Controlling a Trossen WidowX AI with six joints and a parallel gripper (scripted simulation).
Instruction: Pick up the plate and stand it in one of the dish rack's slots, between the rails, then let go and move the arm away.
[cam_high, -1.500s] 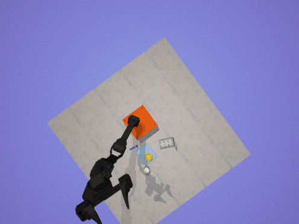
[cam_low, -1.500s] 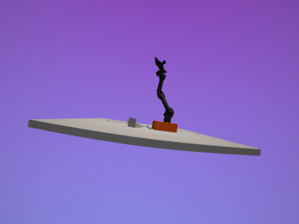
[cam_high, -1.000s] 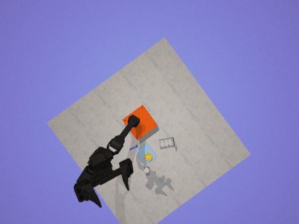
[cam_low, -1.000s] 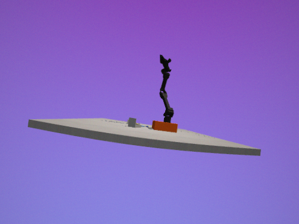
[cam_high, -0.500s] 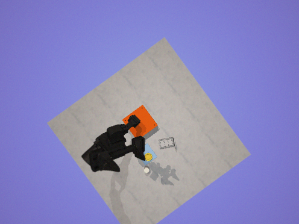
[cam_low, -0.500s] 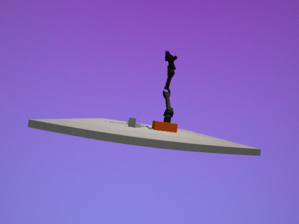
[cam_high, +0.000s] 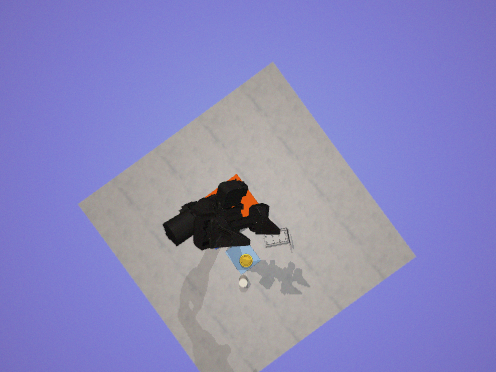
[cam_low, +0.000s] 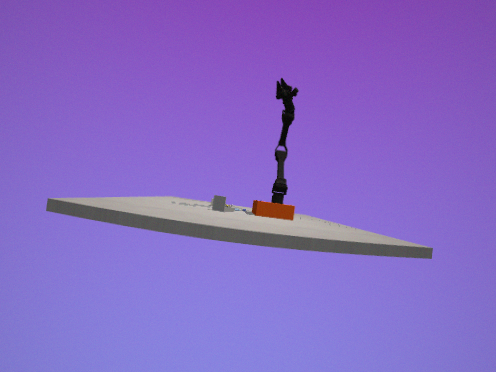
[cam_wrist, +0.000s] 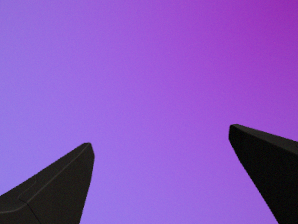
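My gripper tip is now 820 mm above the yellow plate, 220 mm to the left of it and 210 mm short of it. The rest, counted from my gripper tip: light blue mat: 830 mm below, 220 mm to the right, 190 mm ahead; blue utensil: 830 mm below, 270 mm to the right, 70 mm ahead; grey dish rack: 810 mm below, 210 mm ahead, 20 mm to the right.
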